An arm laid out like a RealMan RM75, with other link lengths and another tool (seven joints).
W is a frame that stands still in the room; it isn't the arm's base.
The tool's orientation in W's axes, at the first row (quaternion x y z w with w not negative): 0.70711 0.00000 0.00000 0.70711
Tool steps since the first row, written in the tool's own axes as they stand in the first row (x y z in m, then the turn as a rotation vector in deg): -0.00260 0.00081 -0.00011 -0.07 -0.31 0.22; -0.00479 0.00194 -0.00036 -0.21 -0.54 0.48; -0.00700 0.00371 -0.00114 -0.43 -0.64 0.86; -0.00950 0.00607 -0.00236 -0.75 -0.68 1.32; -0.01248 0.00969 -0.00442 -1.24 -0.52 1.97; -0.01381 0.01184 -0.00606 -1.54 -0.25 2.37; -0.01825 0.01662 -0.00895 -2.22 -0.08 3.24
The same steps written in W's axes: -0.00260 0.00011 0.00081 -0.07 -0.22 -0.31; -0.00479 0.00036 0.00194 -0.21 -0.48 -0.54; -0.00700 0.00114 0.00371 -0.43 -0.86 -0.64; -0.00950 0.00236 0.00607 -0.75 -1.32 -0.68; -0.01248 0.00442 0.00969 -1.24 -1.97 -0.52; -0.01381 0.00606 0.01184 -1.54 -2.37 -0.25; -0.01825 0.00895 0.01662 -2.22 -3.24 -0.08
